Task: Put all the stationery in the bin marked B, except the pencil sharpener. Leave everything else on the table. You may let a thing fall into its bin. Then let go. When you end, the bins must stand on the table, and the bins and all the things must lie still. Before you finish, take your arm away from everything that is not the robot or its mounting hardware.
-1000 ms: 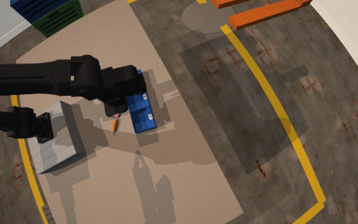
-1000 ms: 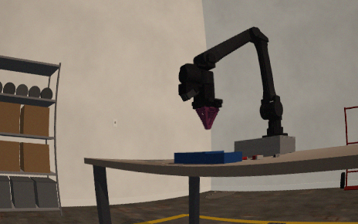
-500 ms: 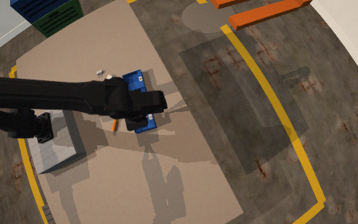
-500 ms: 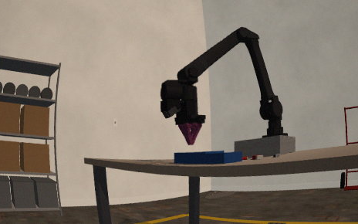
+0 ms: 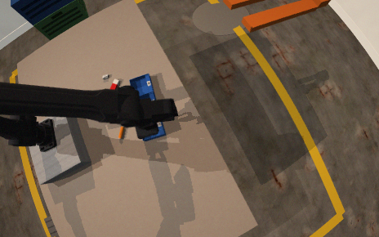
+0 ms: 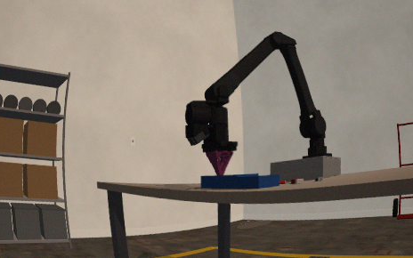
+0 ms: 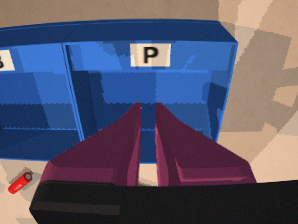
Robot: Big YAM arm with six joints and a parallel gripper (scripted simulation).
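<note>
The joined blue bins is 1 cm ahead of my hand, 8 cm to the left of it and 3 cm below it. The rest, counted from my hand: pink eraser block (11 cm behind, 8 cm to the left, 4 cm below); then orange stick (13 cm behind, 2 cm to the left, 4 cm below); then small red piece (11 cm behind, 15 cm to the left, 4 cm below).
</note>
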